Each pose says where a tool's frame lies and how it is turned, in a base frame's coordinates. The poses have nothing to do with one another.
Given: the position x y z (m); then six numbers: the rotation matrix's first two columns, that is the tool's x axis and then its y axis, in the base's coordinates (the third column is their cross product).
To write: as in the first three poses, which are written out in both.
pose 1, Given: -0.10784 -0.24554 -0.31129 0.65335 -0.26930 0.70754 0.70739 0.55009 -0.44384
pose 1, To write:
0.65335 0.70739 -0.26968
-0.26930 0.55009 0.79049
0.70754 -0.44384 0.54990
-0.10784 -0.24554 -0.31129

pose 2, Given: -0.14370 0.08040 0.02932 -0.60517 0.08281 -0.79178 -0.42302 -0.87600 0.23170
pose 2, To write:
-0.60517 -0.42302 -0.67441
0.08281 -0.87600 0.47516
-0.79178 0.23170 0.56516
-0.14370 0.08040 0.02932

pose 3, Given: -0.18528 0.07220 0.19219 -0.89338 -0.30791 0.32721 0.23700 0.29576 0.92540
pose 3, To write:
-0.89338 0.23700 -0.38172
-0.30791 0.29576 0.90428
0.32721 0.92540 -0.19125
-0.18528 0.07220 0.19219

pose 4, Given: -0.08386 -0.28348 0.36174 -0.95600 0.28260 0.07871 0.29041 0.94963 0.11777
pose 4, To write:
-0.95600 0.29041 -0.04146
0.28260 0.94963 0.13545
0.07871 0.11777 -0.98992
-0.08386 -0.28348 0.36174

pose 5, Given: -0.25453 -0.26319 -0.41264 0.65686 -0.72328 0.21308 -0.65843 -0.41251 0.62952
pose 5, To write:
0.65686 -0.65843 -0.36742
-0.72328 -0.41251 -0.55380
0.21308 0.62952 -0.74719
-0.25453 -0.26319 -0.41264

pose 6, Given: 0.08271 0.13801 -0.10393 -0.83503 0.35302 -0.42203 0.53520 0.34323 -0.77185
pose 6, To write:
-0.83503 0.53520 -0.12763
0.35302 0.34323 -0.87039
-0.42203 -0.77185 -0.47554
0.08271 0.13801 -0.10393

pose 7, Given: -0.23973 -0.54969 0.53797 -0.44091 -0.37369 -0.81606 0.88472 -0.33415 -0.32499
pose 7, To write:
-0.44091 0.88472 -0.15124
-0.37369 -0.33415 -0.86528
-0.81606 -0.32499 0.47794
-0.23973 -0.54969 0.53797

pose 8, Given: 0.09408 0.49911 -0.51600 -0.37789 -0.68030 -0.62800 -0.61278 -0.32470 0.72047
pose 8, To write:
-0.37789 -0.61278 -0.69405
-0.68030 -0.32470 0.65708
-0.62800 0.72047 -0.29417
0.09408 0.49911 -0.51600

